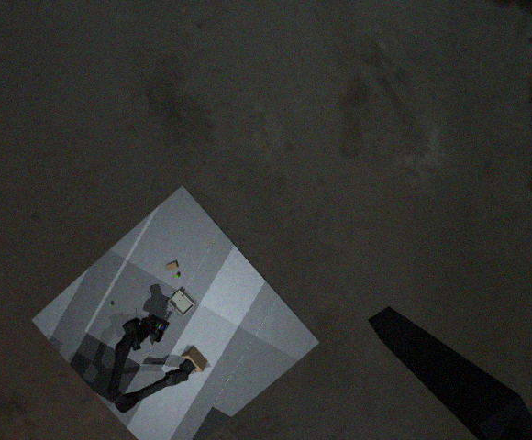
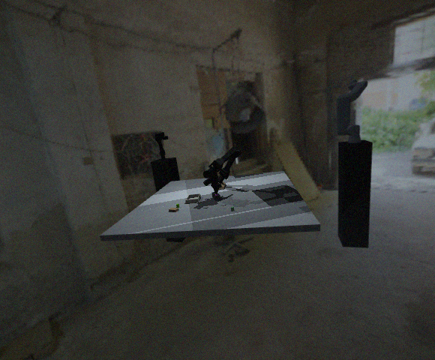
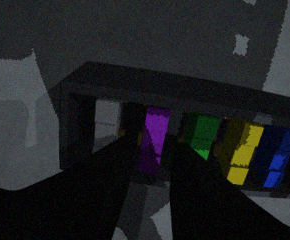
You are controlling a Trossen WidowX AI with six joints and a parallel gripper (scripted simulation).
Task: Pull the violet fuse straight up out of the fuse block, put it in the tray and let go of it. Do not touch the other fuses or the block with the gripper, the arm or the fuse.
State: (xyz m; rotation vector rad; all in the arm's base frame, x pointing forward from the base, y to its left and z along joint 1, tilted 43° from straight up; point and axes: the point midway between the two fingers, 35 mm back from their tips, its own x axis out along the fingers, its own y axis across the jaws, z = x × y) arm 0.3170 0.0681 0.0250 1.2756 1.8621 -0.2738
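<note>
The violet fuse lies 20 mm below my gripper tip. The rest, counted from my gripper tip: yellow fuse 30 mm behind, 20 mm to the right, 20 mm below; white fuse 20 mm ahead, 10 mm to the left, 20 mm below; green fuse 20 mm behind, 10 mm to the right, 20 mm below.
</note>
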